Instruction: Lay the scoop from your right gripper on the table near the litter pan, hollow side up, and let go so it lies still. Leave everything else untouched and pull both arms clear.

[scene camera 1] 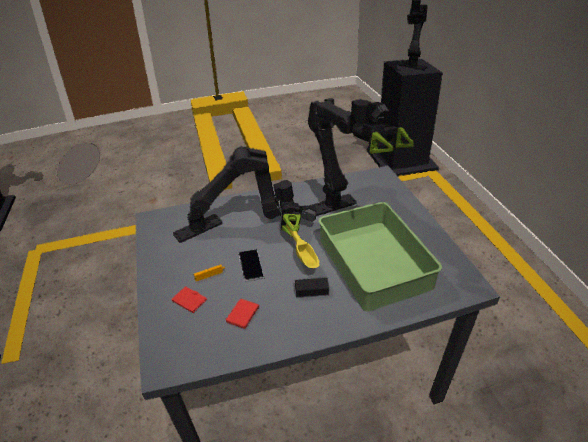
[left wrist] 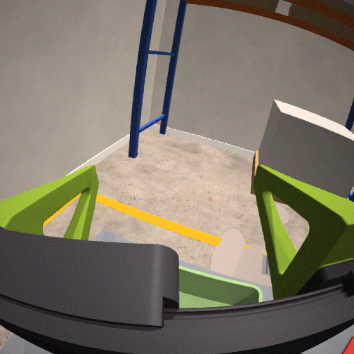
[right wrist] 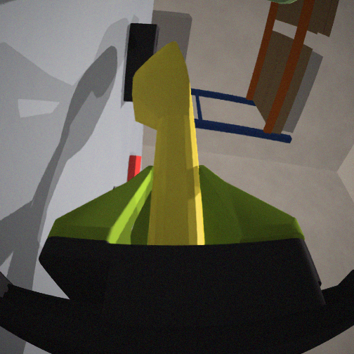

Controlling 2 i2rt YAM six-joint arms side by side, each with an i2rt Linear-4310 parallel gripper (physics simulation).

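Frame: origin at the left arm's base, x ahead, y left, z up, level; centimetres.
Seen in the pictures: left gripper, fingertip midpoint: (scene camera 1: 403, 147); right gripper, fingertip midpoint: (scene camera 1: 293, 233); left arm's base, origin of the base link: (scene camera 1: 332, 205); right arm's base, origin of the base link: (scene camera 1: 198, 228).
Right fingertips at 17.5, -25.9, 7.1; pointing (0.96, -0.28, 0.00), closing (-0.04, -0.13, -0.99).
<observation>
Offsets run from my right fingertips to a thing's middle, as dx, dy, dz. "pt": to the spot under its first point. Level surfaces: height alone.
The yellow scoop @(+5.7, -0.2, -1.2) (scene camera 1: 307, 254) (right wrist: 172, 150) is held by its handle, bowl pointing away from the fingers. Its hollow side shows in scene camera 1; its shadow lies apart from it on the table @(dz -7.1) (scene camera 1: 190, 350) (right wrist: 30, 75), so it is above the top. My right gripper (scene camera 1: 294, 229) (right wrist: 175, 174) is shut on the scoop's handle, left of the litter pan. The green litter pan @(+20.2, +23.1, -2.1) (scene camera 1: 400, 295) (left wrist: 220, 287) stands on the right part of the table. My left gripper (scene camera 1: 392, 141) (left wrist: 175, 173) is open and empty, high beyond the pan's back edge.
A black block @(+22.6, -3.7, -5.3) (scene camera 1: 311, 287) (right wrist: 140, 60) lies in front of the scoop's bowl. A black flat rectangle @(pt +2.0, -18.1, -6.3) (scene camera 1: 251, 264) lies left of the scoop. An orange bar @(+0.1, -33.4, -5.6) (scene camera 1: 209, 272) and two red squares, one left (scene camera 1: 189, 299) and one nearer the middle (scene camera 1: 242, 313), lie farther left.
</observation>
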